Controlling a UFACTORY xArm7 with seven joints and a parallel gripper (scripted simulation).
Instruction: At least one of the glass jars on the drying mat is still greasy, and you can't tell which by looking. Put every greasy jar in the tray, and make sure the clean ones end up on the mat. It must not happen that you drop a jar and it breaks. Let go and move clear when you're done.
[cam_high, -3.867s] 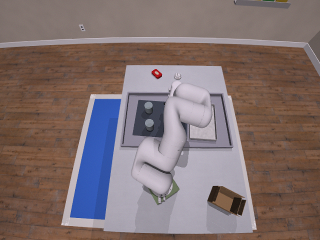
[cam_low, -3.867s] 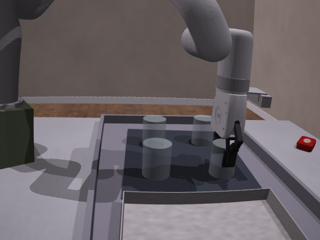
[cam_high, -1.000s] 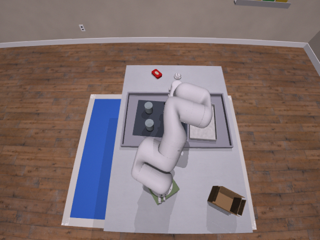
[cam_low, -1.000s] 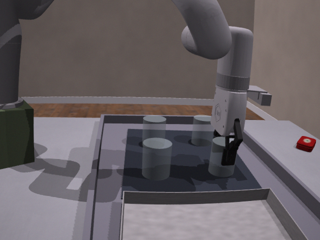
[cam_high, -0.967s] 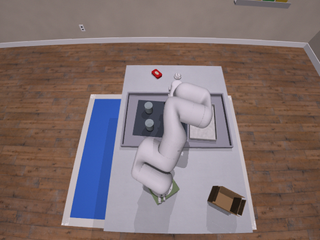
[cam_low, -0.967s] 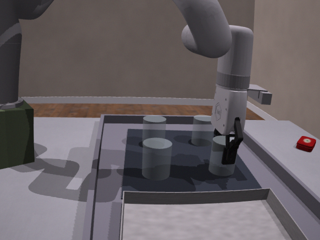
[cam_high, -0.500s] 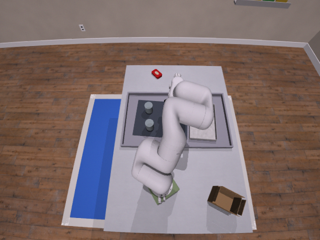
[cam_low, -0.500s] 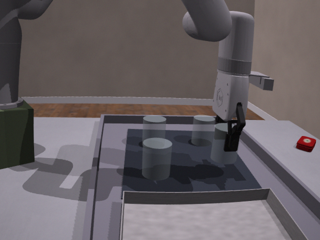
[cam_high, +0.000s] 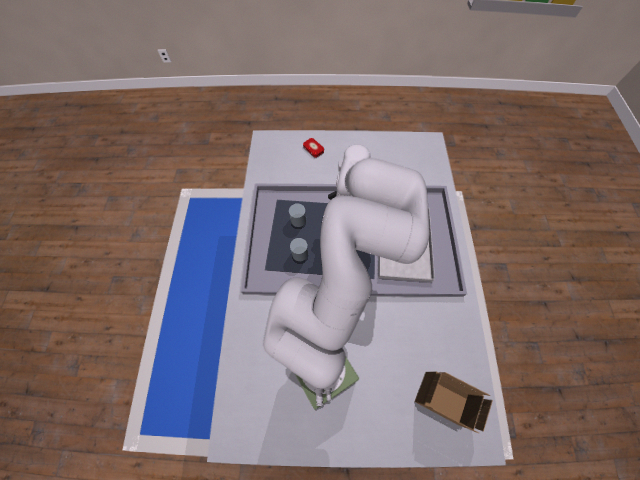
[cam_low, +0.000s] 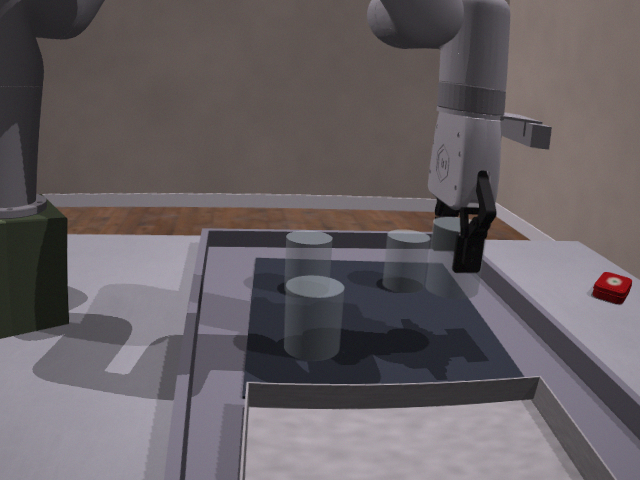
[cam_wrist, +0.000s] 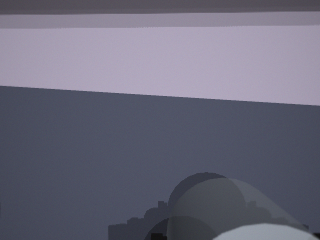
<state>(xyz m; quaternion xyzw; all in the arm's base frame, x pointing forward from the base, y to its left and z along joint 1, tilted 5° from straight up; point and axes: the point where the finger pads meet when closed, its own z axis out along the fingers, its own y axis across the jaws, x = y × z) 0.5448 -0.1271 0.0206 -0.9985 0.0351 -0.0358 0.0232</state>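
My gripper is now 22 cm to the left of the pale tray, 12 cm above it and 11 cm past it. Also, from my hand: small white round object: 35 cm ahead, 12 cm below, 7 cm to the right; then red box: 38 cm ahead, 13 cm to the left, 11 cm below; then dark drying mat: 13 cm below, 10 cm to the left, 6 cm behind.
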